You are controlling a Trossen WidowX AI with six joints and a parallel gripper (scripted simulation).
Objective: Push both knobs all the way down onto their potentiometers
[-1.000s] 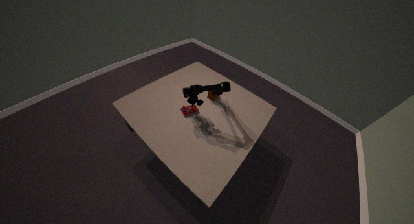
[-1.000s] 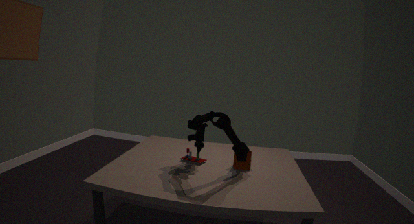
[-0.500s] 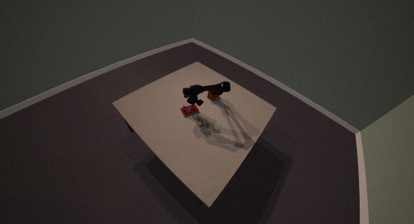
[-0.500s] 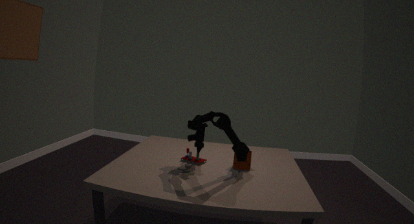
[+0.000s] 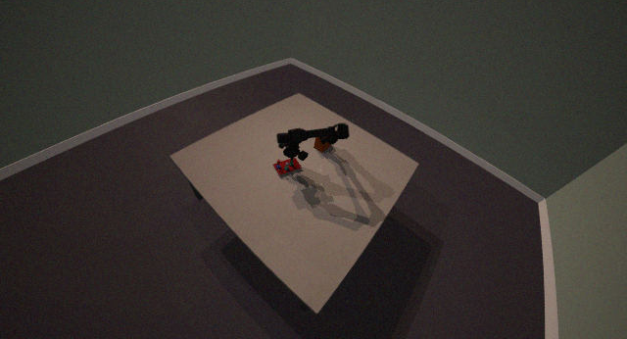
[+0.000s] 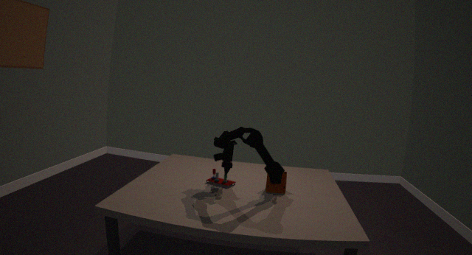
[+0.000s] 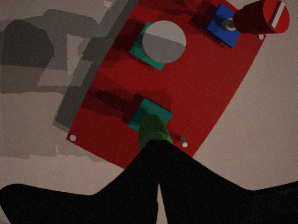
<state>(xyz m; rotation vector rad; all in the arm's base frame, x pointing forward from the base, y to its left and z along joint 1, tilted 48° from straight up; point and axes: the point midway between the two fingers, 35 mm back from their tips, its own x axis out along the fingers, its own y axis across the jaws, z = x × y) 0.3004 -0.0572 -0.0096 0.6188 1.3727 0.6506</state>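
Right now the green knob is 20 mm below my gripper tip. The rest, counted from my gripper tip: red knob 80 mm ahead, 50 mm to the right.
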